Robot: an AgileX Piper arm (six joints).
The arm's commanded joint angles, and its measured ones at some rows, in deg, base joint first. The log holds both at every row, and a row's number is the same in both.
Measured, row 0:
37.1, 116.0, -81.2, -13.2, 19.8, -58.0
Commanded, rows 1 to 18:
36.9, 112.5, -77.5, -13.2, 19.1, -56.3
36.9, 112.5, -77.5, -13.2, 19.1, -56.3
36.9, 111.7, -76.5, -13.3, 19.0, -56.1
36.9, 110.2, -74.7, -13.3, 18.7, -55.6
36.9, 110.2, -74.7, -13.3, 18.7, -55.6
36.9, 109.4, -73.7, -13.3, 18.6, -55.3
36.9, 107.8, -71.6, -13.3, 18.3, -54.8
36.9, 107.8, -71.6, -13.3, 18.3, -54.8
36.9, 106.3, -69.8, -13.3, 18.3, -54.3
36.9, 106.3, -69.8, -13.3, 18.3, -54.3
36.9, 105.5, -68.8, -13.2, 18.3, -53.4
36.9, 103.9, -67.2, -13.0, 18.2, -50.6
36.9, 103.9, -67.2, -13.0, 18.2, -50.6
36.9, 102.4, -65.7, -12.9, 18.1, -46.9
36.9, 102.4, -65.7, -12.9, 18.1, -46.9
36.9, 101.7, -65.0, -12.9, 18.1, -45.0
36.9, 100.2, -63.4, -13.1, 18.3, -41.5
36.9, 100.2, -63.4, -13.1, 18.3, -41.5
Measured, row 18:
37.1, 102.6, -65.3, -13.2, 18.7, -46.7
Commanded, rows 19 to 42:
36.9, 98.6, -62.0, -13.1, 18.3, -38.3
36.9, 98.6, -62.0, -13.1, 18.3, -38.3
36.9, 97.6, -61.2, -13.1, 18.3, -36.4
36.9, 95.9, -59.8, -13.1, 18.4, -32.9
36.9, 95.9, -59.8, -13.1, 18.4, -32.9
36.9, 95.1, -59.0, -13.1, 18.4, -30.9
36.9, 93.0, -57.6, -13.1, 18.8, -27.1
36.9, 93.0, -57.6, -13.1, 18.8, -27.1
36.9, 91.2, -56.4, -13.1, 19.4, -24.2
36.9, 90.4, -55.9, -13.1, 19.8, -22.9
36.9, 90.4, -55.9, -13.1, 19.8, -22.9
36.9, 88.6, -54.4, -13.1, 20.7, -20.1
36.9, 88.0, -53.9, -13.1, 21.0, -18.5
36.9, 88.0, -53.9, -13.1, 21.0, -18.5
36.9, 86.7, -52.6, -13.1, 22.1, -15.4
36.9, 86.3, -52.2, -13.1, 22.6, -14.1
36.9, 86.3, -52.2, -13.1, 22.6, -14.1
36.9, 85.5, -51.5, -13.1, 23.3, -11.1
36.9, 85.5, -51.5, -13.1, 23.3, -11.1
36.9, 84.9, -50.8, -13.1, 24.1, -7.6
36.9, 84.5, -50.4, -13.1, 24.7, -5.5
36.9, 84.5, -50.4, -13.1, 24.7, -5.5
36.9, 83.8, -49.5, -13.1, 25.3, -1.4
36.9, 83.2, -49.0, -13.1, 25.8, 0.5
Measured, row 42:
37.1, 84.8, -50.2, -13.1, 24.4, -5.2
